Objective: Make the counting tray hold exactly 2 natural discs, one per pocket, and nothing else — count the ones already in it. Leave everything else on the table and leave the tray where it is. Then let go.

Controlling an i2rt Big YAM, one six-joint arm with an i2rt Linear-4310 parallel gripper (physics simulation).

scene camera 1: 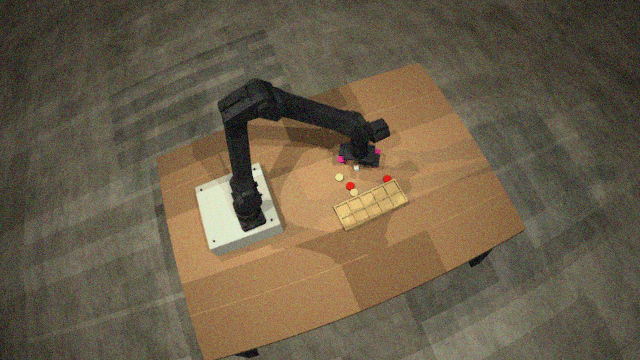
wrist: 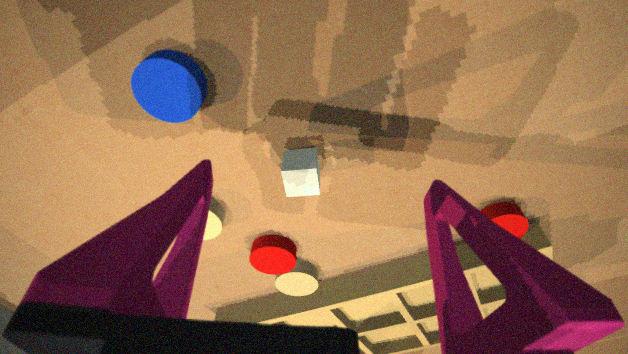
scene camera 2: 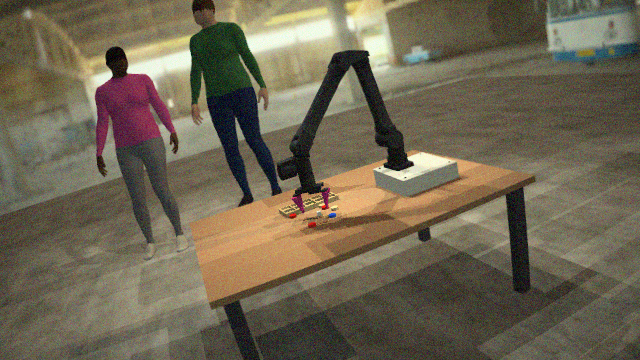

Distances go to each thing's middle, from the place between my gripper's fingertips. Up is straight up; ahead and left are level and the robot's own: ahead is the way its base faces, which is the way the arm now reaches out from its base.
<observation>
I see the white cube (wrist: 300, 170) 20 mm below my hand and 10 mm behind it. Also, from my hand: blue disc (wrist: 169, 85) (60 mm to the left, 40 mm behind, 20 mm below); then counting tray (scene camera 1: 363, 208) (150 mm to the right, 30 mm behind, 10 mm below).
</observation>
